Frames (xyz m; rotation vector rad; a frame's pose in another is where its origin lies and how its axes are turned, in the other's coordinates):
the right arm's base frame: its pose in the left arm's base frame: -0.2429 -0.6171 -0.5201 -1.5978 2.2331 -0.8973
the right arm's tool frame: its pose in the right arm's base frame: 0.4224 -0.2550 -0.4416 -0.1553 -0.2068 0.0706
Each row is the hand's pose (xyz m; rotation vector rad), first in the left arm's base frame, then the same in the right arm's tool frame.
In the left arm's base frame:
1: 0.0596 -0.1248 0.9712 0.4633 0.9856 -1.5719
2: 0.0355 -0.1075 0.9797 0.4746 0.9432 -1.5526
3: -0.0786 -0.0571 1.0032 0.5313 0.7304 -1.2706
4: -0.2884 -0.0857 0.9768 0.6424 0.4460 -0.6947
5: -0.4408 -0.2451 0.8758 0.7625 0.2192 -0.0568
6: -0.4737 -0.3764 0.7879 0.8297 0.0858 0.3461
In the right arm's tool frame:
1: -0.9626 -0.6159 -0.6521 2.0036 0.0706 0.9473
2: -0.9718 -0.5950 -0.6727 2.0374 0.0332 0.9517
3: -0.9849 -0.4974 -0.7529 2.1452 -0.3646 1.0491
4: -0.8896 -0.3217 -0.8275 2.1137 -1.1298 1.2927
5: -0.6838 -0.1971 -0.7965 1.7785 -1.9167 1.5884
6: -0.5433 -0.1680 -0.7225 -1.3012 2.1795 -1.6133

